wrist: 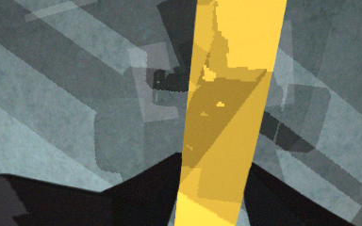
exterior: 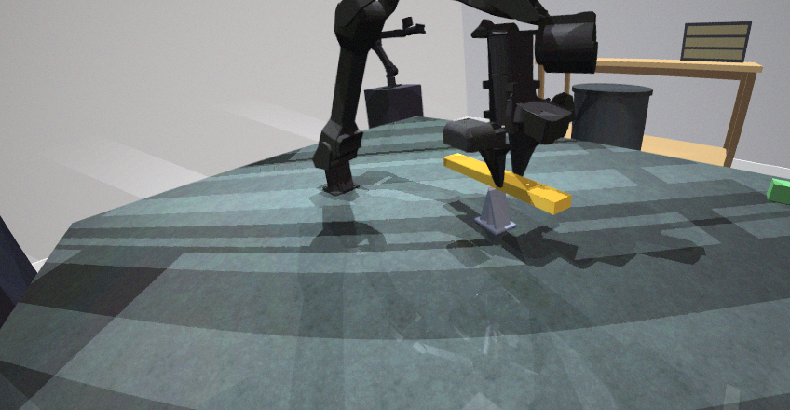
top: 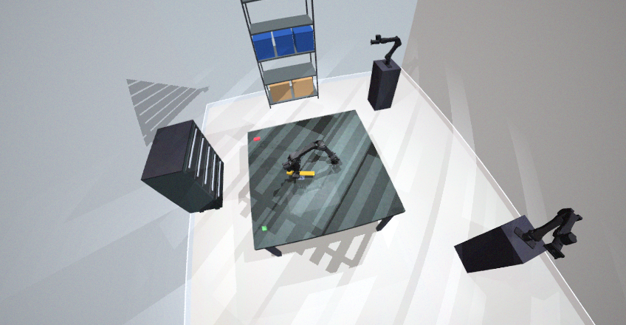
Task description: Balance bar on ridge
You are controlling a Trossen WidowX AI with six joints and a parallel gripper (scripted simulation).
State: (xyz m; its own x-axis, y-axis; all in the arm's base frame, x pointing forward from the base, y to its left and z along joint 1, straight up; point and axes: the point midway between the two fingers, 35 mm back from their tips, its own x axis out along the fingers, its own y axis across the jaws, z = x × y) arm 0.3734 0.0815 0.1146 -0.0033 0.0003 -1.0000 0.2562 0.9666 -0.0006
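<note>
Right now my gripper tip is 3 cm past the yellow bar and 1 cm to the right of it. Also, from my gripper tip: small red block (37 cm ahead, 58 cm to the right, 7 cm below); then small green block (37 cm ahead, 42 cm to the left, 6 cm below).
</note>
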